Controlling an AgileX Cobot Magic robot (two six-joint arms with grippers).
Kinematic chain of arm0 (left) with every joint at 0, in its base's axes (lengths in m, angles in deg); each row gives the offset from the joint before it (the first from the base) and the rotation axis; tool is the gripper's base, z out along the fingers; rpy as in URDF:
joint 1: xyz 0 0 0.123 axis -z
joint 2: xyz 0 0 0 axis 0.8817 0.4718 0
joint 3: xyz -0.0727 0.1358 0.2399 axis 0.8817 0.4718 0
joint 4: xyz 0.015 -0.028 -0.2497 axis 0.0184 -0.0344 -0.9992
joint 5: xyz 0 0 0 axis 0.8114 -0.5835 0.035
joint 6: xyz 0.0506 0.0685 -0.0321 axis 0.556 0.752 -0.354
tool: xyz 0 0 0 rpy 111.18 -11.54 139.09
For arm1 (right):
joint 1: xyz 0 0 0.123 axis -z
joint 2: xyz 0 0 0 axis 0.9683 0.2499 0
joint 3: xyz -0.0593 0.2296 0.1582 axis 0.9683 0.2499 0
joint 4: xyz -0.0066 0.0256 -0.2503 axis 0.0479 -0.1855 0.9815
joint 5: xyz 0 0 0 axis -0.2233 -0.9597 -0.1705
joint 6: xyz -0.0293 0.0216 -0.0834 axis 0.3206 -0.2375 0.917
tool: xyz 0 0 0 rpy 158.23 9.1 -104.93
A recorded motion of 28 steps. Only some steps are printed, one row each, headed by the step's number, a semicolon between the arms.
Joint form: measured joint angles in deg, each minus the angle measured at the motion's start. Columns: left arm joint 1, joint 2, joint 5, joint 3, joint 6, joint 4; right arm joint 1, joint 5, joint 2, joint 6, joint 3, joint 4.
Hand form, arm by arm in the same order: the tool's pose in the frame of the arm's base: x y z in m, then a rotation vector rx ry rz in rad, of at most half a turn. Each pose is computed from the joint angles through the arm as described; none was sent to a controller.
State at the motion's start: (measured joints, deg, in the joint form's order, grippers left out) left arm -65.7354 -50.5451 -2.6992 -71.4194 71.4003 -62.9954; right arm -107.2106 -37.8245 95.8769 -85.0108 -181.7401 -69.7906
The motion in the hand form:
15: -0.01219 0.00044 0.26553 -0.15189 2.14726 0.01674; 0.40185 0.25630 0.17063 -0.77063 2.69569 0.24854
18: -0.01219 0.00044 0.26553 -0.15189 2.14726 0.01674; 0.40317 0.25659 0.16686 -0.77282 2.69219 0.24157
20: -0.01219 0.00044 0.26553 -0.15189 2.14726 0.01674; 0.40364 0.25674 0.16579 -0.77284 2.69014 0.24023
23: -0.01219 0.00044 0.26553 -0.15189 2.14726 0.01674; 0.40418 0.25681 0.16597 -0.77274 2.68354 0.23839
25: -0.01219 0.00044 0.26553 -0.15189 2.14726 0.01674; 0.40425 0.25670 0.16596 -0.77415 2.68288 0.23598
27: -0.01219 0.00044 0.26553 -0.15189 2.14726 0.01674; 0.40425 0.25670 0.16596 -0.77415 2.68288 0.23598
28: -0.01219 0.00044 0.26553 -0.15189 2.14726 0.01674; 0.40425 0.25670 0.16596 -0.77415 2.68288 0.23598
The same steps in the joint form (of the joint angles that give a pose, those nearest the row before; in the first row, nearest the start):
15: 0.00 0.00 0.00 0.00 0.00 0.00; 0.00 5.66 5.61 0.33 0.00 0.93
18: 0.00 0.00 0.00 0.00 0.00 0.00; 0.00 6.27 6.09 0.33 0.00 1.26
20: 0.00 0.00 0.00 0.00 0.00 0.00; 0.00 6.51 6.24 0.33 0.00 1.34
23: 0.00 0.00 0.00 0.00 0.00 0.00; 0.00 6.86 6.24 0.33 0.00 1.50
25: 0.00 0.00 0.00 0.00 0.00 0.00; 0.00 6.86 6.24 0.33 0.00 1.62
27: 0.00 0.00 0.00 0.00 0.00 0.00; 0.00 6.86 6.24 0.33 0.00 1.62
28: 0.00 0.00 0.00 0.00 0.00 0.00; 0.00 6.86 6.24 0.33 0.00 1.62

